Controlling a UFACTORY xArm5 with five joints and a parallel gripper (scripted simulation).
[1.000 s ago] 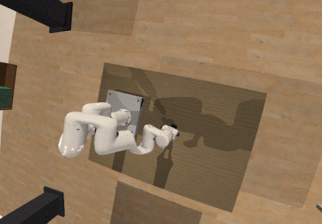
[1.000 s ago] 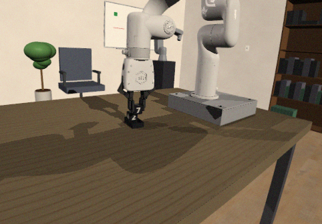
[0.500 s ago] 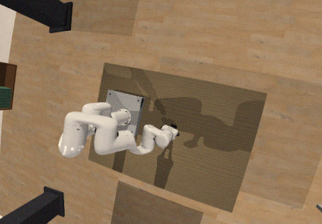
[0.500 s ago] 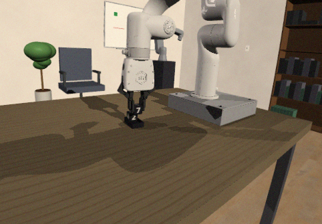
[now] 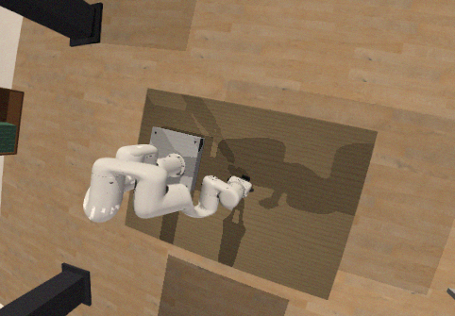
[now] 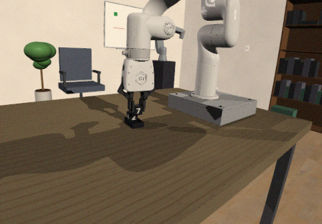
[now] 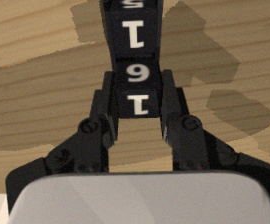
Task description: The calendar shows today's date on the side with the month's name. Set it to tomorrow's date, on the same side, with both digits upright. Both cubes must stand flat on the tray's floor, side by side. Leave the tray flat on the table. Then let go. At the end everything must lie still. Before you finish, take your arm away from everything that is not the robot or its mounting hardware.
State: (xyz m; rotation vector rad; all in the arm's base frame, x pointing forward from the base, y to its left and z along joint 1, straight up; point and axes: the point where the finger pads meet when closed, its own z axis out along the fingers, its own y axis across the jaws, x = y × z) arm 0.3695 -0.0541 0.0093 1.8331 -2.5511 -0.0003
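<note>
The dark calendar tray lies 2 cm to the right of my hand and 6 cm below it.
</note>
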